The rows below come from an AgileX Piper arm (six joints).
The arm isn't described. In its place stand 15 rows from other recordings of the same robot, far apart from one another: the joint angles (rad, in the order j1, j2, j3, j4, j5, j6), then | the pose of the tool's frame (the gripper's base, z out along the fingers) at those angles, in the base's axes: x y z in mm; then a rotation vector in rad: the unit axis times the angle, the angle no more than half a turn.
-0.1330, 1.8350, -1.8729, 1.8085, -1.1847, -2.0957 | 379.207 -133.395 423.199 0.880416 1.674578 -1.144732
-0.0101, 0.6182, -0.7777, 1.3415, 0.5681, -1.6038 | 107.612 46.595 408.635 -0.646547 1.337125 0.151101
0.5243, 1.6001, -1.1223, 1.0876, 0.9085, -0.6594 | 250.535 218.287 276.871 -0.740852 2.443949 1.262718
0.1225, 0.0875, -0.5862, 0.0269, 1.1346, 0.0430 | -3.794 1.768 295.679 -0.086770 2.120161 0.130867
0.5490, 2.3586, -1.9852, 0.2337, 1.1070, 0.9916 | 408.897 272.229 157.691 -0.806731 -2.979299 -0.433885
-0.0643, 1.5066, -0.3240, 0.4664, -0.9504, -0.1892 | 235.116 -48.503 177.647 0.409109 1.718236 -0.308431
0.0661, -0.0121, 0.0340, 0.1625, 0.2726, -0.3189 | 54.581 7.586 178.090 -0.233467 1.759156 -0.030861
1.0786, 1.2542, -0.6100, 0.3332, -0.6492, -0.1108 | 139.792 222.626 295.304 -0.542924 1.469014 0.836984
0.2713, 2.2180, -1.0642, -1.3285, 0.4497, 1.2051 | 369.410 62.895 39.743 -0.375452 2.644835 -0.542960
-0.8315, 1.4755, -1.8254, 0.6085, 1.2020, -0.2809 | 230.332 -180.597 484.648 0.559082 2.071226 0.138710
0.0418, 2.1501, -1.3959, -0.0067, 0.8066, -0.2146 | 406.020 16.541 109.768 -0.395961 3.019271 -0.020460
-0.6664, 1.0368, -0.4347, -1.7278, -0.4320, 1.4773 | 170.695 -86.361 235.513 0.177663 2.093253 -0.099247
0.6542, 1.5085, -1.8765, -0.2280, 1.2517, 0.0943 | 249.276 166.546 474.196 -0.626985 2.251948 0.080018
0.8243, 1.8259, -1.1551, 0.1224, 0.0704, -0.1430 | 272.576 295.804 211.372 -0.932083 2.061007 0.445639
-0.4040, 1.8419, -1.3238, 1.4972, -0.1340, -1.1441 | 392.601 -181.029 263.130 0.814910 1.817251 -0.166336
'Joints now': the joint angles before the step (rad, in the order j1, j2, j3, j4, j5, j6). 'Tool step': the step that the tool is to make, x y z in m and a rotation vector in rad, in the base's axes. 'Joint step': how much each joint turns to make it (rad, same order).
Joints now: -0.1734, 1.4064, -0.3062, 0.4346, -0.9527, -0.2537
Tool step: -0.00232, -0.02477, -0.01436, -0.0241, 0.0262, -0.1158
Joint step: -0.0994, 0.0925, 0.0000, -0.0001, -0.0797, 0.0000
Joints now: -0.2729, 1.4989, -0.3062, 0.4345, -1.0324, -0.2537
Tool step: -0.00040, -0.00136, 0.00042, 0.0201, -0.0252, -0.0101
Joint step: -0.0054, 0.0020, 0.0000, -0.0007, -0.0099, 0.0326
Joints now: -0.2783, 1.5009, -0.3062, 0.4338, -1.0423, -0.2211
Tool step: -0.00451, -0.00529, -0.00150, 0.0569, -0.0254, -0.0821
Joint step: -0.0009, 0.0000, 0.0000, 0.0881, 0.0009, 0.0241
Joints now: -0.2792, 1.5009, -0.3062, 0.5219, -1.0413, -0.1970
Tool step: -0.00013, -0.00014, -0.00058, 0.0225, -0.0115, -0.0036
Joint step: -0.0010, 0.0000, 0.0000, 0.0012, 0.0063, 0.0240
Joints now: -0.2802, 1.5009, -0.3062, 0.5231, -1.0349, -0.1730
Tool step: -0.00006, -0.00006, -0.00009, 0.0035, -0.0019, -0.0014
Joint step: 0.0000, 0.0001, 0.0000, 0.0012, 0.0006, 0.0034
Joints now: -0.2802, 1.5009, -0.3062, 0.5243, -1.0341, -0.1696
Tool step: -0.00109, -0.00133, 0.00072, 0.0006, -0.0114, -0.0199
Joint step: -0.0001, 0.0000, 0.0000, 0.0190, -0.0121, 0.0009
